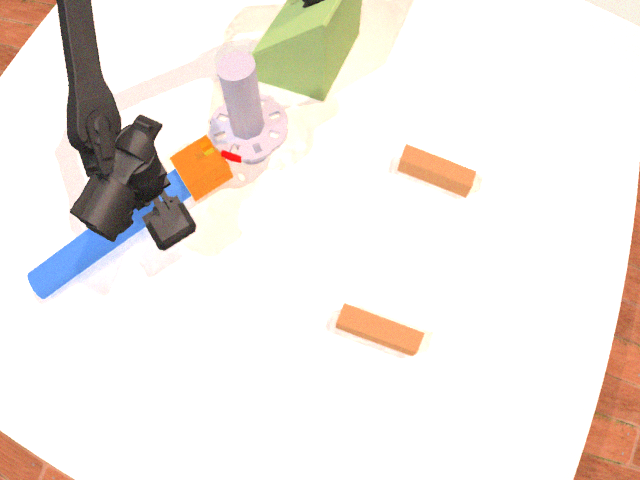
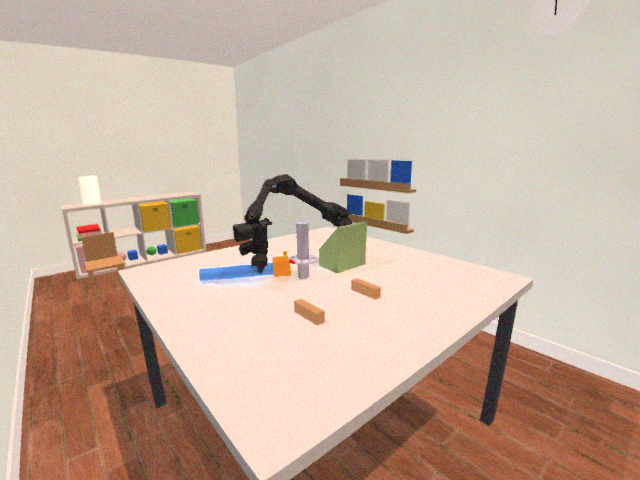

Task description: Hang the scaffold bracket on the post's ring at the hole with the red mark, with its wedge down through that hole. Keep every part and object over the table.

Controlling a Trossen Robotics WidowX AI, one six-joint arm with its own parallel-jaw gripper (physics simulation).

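Observation:
The scaffold bracket is a blue tube (image 1: 77,258) (image 2: 227,273) with an orange head (image 1: 201,167) (image 2: 281,266) and a small yellow wedge (image 1: 207,151) at the head's top. The lilac post (image 1: 242,98) (image 2: 302,240) stands upright through its holed ring (image 1: 277,129) (image 2: 312,259). The red mark (image 1: 231,156) (image 2: 292,261) is at the ring's edge facing the head. The head is right beside this edge; whether they touch or the wedge is in the hole cannot be told. My gripper (image 1: 150,208) (image 2: 260,266) is shut on the blue tube near the head, holding it roughly level, low over the table.
A green block (image 1: 294,62) (image 2: 343,250) with a sloped top stands behind the post, near the arm's base. Two brown bars lie on the table (image 1: 289,392) (image 2: 248,361), one farther back (image 1: 436,171) (image 2: 365,288) and one nearer the front (image 1: 379,329) (image 2: 309,311).

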